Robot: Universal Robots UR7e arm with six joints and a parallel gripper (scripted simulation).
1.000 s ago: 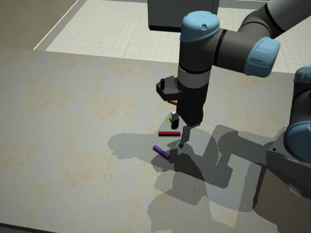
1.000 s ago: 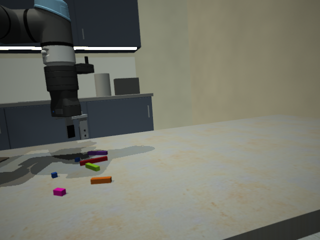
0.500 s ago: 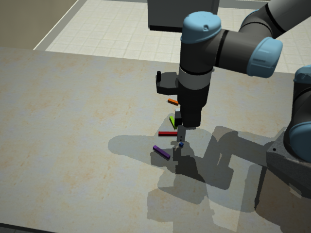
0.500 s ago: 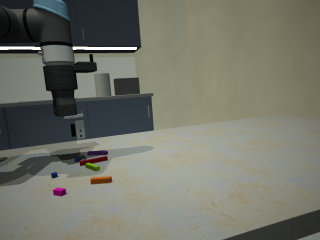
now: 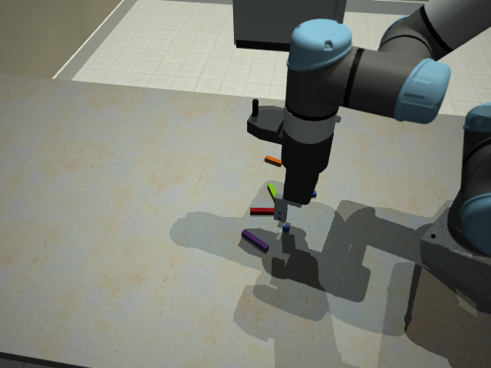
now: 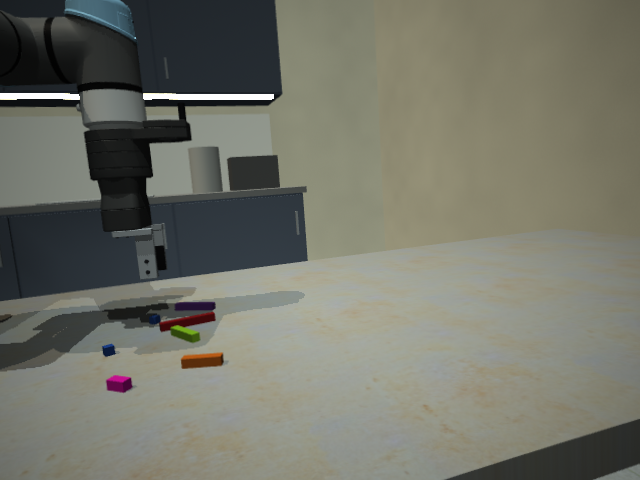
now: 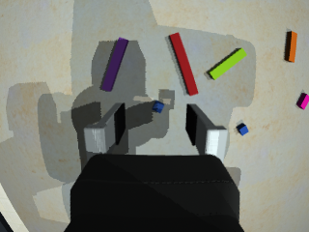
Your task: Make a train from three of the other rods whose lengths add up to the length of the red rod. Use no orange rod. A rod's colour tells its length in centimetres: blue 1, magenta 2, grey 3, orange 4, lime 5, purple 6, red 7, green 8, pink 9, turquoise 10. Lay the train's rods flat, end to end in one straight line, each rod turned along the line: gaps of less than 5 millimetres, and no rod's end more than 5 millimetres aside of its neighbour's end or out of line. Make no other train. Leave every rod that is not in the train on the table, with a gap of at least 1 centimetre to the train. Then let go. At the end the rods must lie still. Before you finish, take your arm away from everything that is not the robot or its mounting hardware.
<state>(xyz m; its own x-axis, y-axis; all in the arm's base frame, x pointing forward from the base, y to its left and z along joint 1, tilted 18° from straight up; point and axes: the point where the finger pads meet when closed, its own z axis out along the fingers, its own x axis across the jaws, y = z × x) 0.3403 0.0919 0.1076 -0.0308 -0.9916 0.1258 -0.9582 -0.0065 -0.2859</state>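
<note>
My hand is 80 mm above the red rod, 40 mm short of it and 30 mm to the left of it. Also, from my hand: purple rod: 80 mm below, 40 mm to the left, 40 mm ahead; orange rod: 180 mm to the right, 80 mm below, 70 mm ahead; lime rod: 80 mm to the right, 80 mm below, 40 mm ahead.
</note>
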